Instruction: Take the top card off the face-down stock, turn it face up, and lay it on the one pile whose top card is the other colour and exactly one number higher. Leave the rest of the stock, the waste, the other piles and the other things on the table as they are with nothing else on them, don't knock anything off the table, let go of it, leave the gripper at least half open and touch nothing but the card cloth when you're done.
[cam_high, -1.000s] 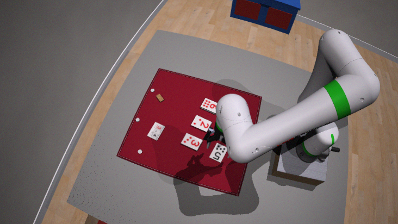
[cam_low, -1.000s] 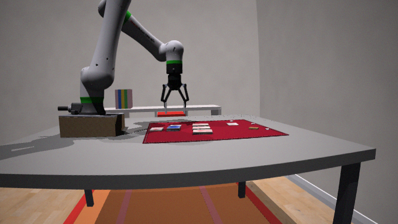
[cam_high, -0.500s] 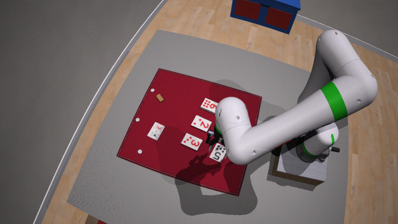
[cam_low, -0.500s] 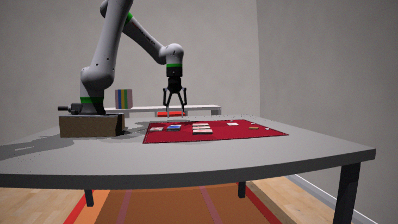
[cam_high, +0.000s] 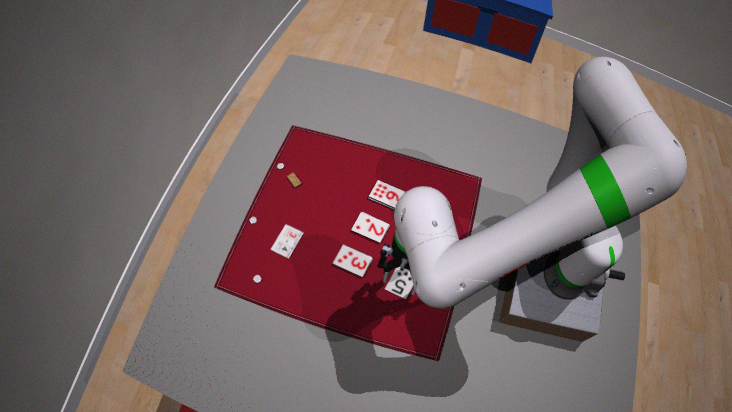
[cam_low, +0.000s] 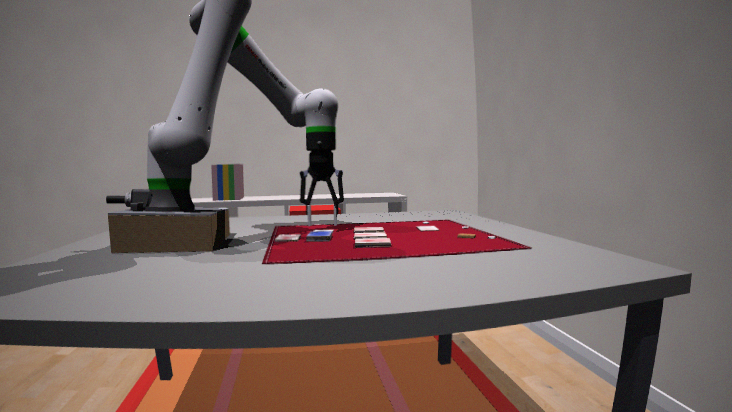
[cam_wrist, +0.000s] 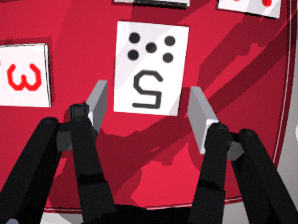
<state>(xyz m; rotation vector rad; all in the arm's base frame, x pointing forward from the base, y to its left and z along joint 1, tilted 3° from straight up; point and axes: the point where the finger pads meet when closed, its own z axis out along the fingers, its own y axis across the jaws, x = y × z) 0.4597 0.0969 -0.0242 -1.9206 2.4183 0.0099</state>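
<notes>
The black 5 card lies 2 cm to the right of my hand and 5 cm below it. Also, from my hand: red card cloth (15 cm ahead, 14 cm to the right, 6 cm below); then brown block (37 cm ahead, 25 cm to the right, 4 cm below).
</notes>
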